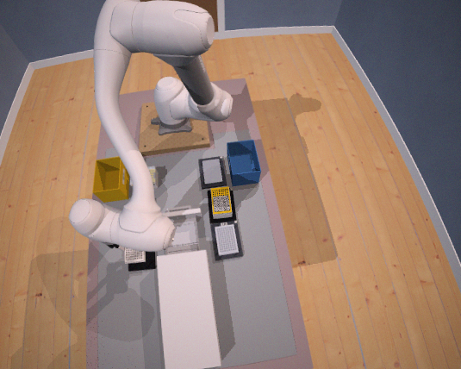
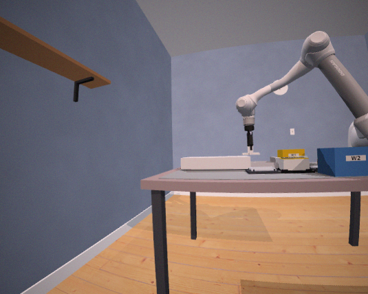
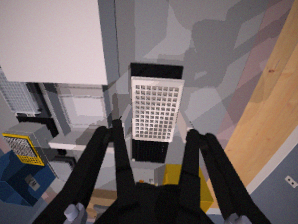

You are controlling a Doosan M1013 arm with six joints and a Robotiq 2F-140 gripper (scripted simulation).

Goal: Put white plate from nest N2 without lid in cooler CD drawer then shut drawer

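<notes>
My hand is 2 cm past the drawer, 19 cm to the right of it and 9 cm above it. Also, from my hand: black plate (17 cm behind, 10 cm below); then white plate (2 cm below); then black nest N2 (11 cm below).
</notes>
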